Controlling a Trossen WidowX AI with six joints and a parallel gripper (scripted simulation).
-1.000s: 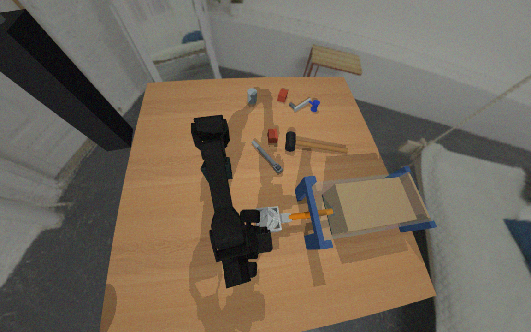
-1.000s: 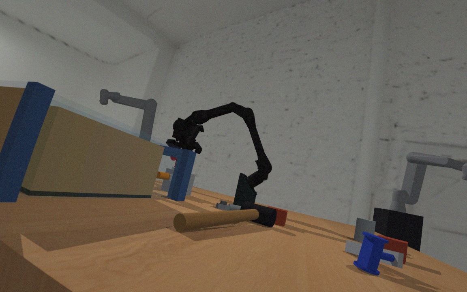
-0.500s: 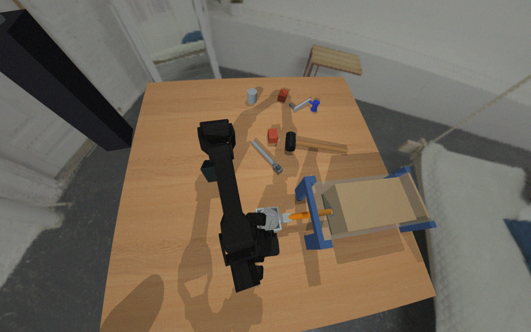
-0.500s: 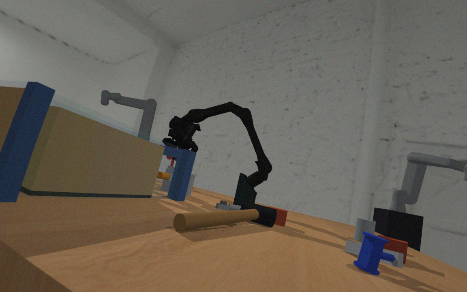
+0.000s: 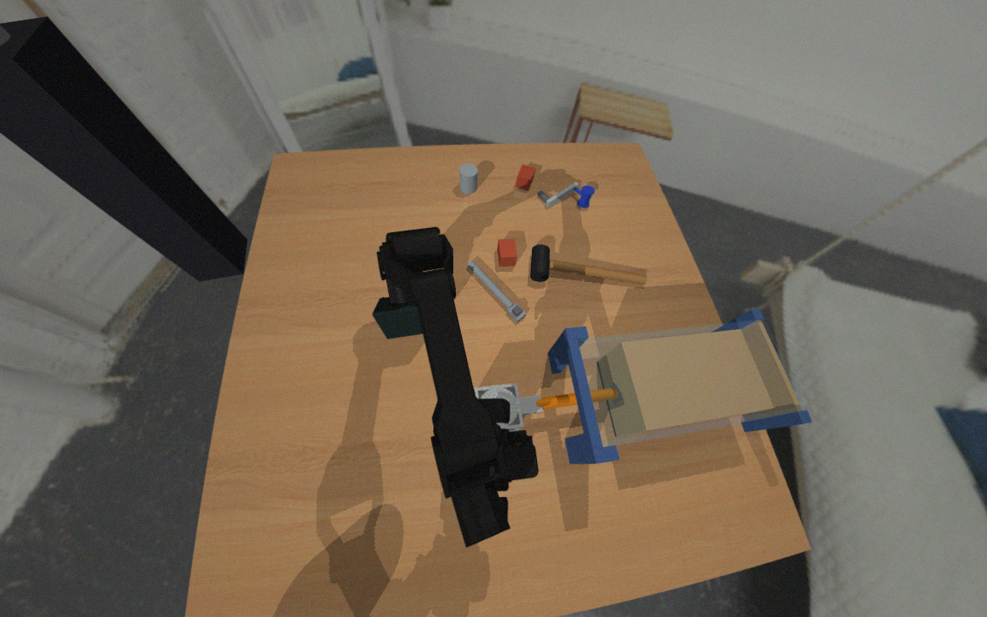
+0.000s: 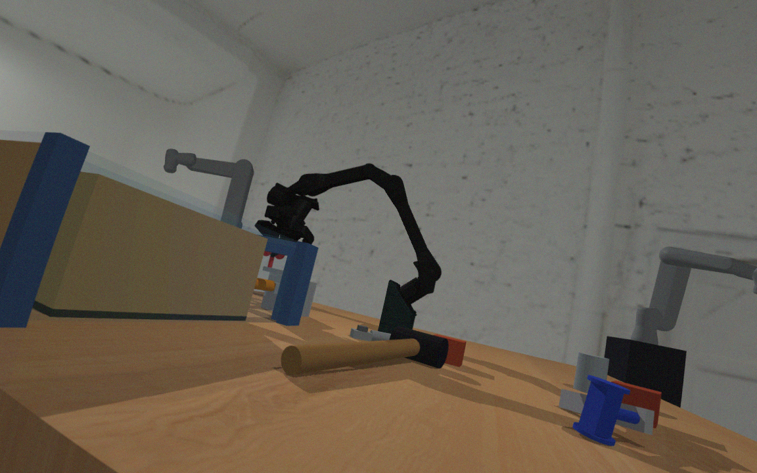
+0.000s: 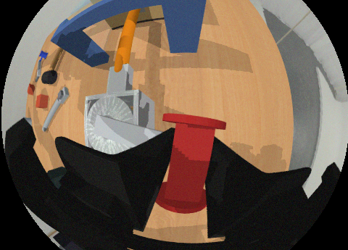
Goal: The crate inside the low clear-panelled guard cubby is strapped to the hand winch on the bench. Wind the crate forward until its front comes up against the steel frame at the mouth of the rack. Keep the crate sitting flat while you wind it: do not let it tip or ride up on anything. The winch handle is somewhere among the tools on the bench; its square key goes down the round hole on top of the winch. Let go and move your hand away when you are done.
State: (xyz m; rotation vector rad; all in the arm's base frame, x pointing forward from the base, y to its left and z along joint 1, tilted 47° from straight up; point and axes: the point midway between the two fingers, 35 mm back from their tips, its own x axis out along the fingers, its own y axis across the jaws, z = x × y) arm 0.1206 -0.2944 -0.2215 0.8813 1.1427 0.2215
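The red-knobbed winch handle lies 40 mm to the left of my gripper tip and 30 mm below it. Round my gripper tip: winch: 90 mm to the left, 100 mm below; red knob: 20 mm behind; blue steel frame: 180 mm ahead, 80 mm to the left, 20 mm below.
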